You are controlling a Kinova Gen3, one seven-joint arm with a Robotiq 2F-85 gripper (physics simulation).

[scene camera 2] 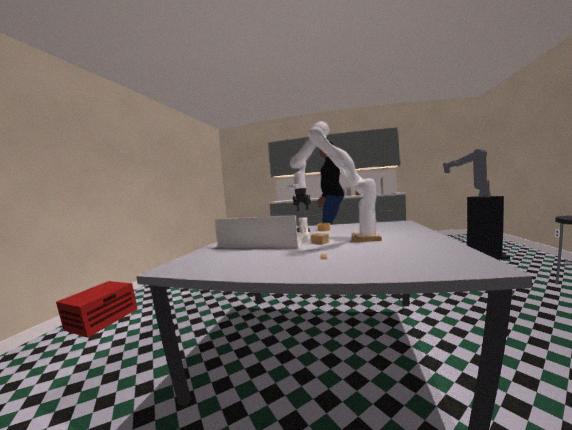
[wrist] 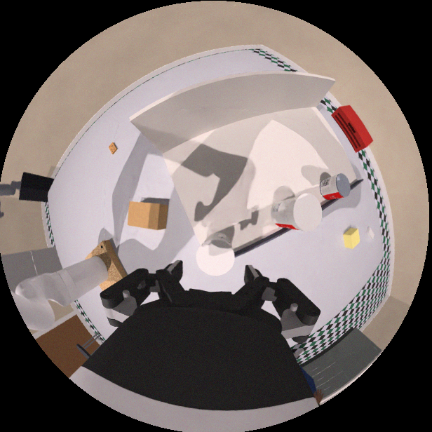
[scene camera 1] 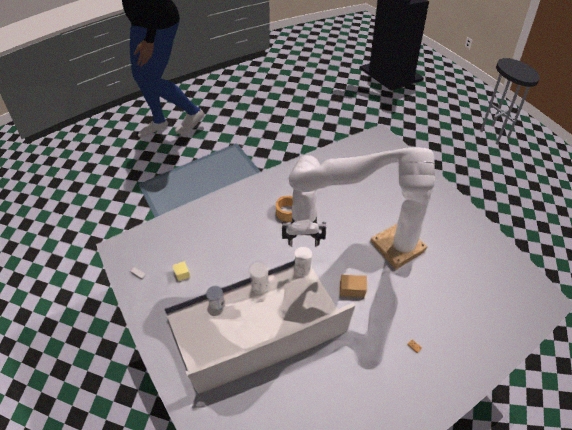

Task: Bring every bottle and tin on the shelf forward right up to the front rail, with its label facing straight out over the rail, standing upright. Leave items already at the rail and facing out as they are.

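Frame: origin at the arm's base, x left, y back, z up, level; millimetres.
Seen in the pictures: gripper, between the fingertips: (scene camera 2: 302, 211) (scene camera 1: 303, 244); arm's base, origin of its link: (scene camera 2: 367, 234) (scene camera 1: 404, 243).
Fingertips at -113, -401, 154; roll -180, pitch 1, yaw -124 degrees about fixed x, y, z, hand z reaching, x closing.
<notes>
Offsets run from my fingertips to a thing's middle, as dx, dy, dz. "pt": to the spot under its first point.
My gripper (scene camera 1: 305, 244) (scene camera 2: 301, 208) (wrist: 213, 270) is open and empty, above a white-topped bottle @[+2, -1, -96] (scene camera 1: 302, 262) (scene camera 2: 303, 224) (wrist: 215, 259) that stands upright at the right end of the rail. A white bottle @[-16, -162, -91] (scene camera 1: 259, 280) (wrist: 300, 212) with a red band stands upright at the middle of the dark front rail (scene camera 1: 190, 302) (wrist: 260, 243). A grey-topped tin @[-35, -322, -111] (scene camera 1: 215, 300) (wrist: 335, 186) with a red band stands upright near the rail's left part. Small print shows on the sides of the middle bottle and tin in the wrist view; their rail-facing sides are largely hidden. The right bottle's label is not readable.
The cream shelf's tall back panel @[pt +246, -262, -127] (scene camera 1: 275, 357) (scene camera 2: 256, 232) (wrist: 235, 97) stands opposite the rail. An orange-brown box @[+152, +117, -157] (scene camera 1: 353, 286) (scene camera 2: 320, 239) (wrist: 147, 215) lies beside the shelf's right end. A yellow cube @[-231, -374, -163] (scene camera 1: 181, 271) (wrist: 351, 238) and an orange ring-shaped bowl @[-277, +117, -157] (scene camera 1: 279, 212) are in front of the rail.
</notes>
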